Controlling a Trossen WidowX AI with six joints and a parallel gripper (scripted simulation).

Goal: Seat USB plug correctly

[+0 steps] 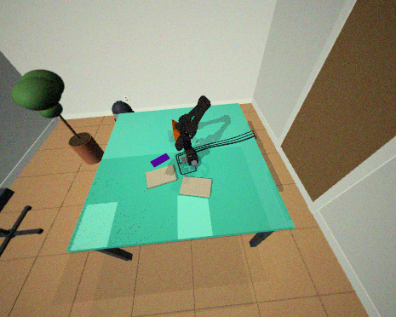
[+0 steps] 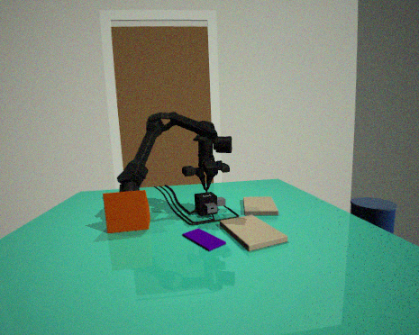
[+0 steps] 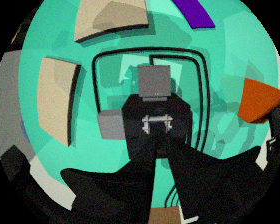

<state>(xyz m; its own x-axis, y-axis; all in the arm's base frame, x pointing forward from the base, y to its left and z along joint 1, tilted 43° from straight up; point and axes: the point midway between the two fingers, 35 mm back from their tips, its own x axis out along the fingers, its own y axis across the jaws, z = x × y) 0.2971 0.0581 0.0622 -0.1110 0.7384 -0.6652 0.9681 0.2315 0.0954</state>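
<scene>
My gripper tip is 1 cm above the usb plug. From my gripper tip the other things lie so: purple card (3 cm behind, 24 cm to the right, 10 cm below).
</scene>
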